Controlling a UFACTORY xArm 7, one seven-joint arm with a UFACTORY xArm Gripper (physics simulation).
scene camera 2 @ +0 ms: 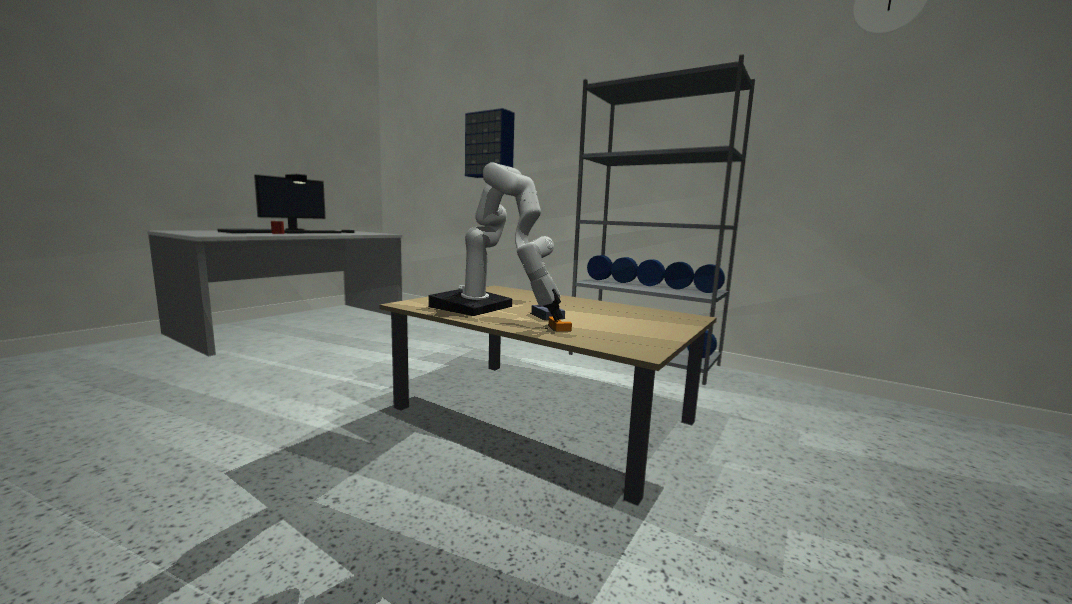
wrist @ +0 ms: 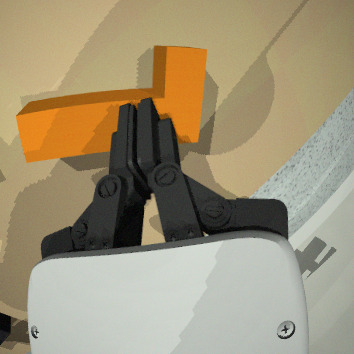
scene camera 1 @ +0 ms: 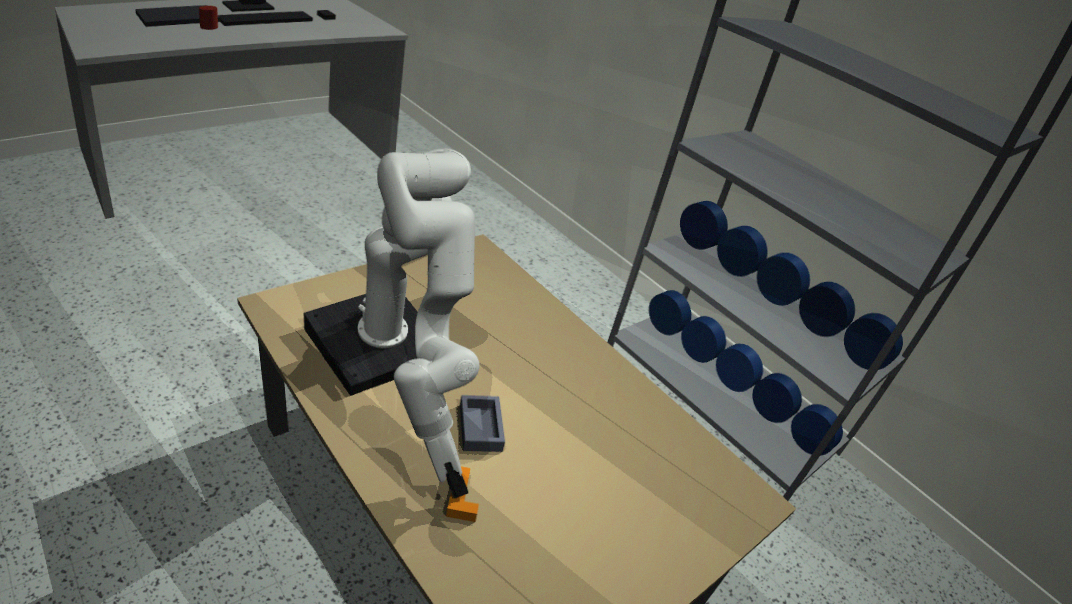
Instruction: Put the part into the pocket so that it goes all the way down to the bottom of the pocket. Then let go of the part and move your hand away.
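Frame: origin at the arm's base, x ahead, y left, z up, level; centimetres.
Where they show: gripper, fingertip midpoint: [scene camera 2: 559,319] [wrist: 144,118] [scene camera 1: 460,493]; arm's base, link origin: [scene camera 2: 475,296] [scene camera 1: 382,330].
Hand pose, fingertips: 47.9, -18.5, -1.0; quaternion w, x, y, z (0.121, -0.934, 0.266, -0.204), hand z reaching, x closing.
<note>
Each offset is from my fingertips to the top centre of the thing, as dx, dy, dz. Level surfaces: height alone.
The part is an orange L-shaped block @[-0.3, +2.0, -0.6] [scene camera 1: 462,511] [scene camera 2: 560,324] [wrist: 182,75] on the wooden table, outside the pocket. My gripper [scene camera 1: 459,491] [scene camera 2: 556,318] [wrist: 144,118] is shut with nothing between its fingers. In the wrist view its fingertips overlap the top of the block near the inner corner of the L and hide a bit of it; I cannot tell whether they touch it. The pocket is in a dark grey-blue block @[-11.8, +18.4, +0.0] [scene camera 1: 482,444] [scene camera 2: 539,311], which lies on the table beside the arm's lower end, nearer the base than the part. The pocket's recess looks empty in scene camera 1.
The arm's black base plate [scene camera 1: 330,352] [scene camera 2: 450,303] sits at one end of the wooden table @[dz -3.6] [scene camera 1: 600,450] [scene camera 2: 637,330]. The table's long edge runs near the part. A shelf rack [scene camera 1: 669,180] [scene camera 2: 579,187] with blue discs and a desk [scene camera 1: 150,45] [scene camera 2: 180,234] stand apart from the table.
</note>
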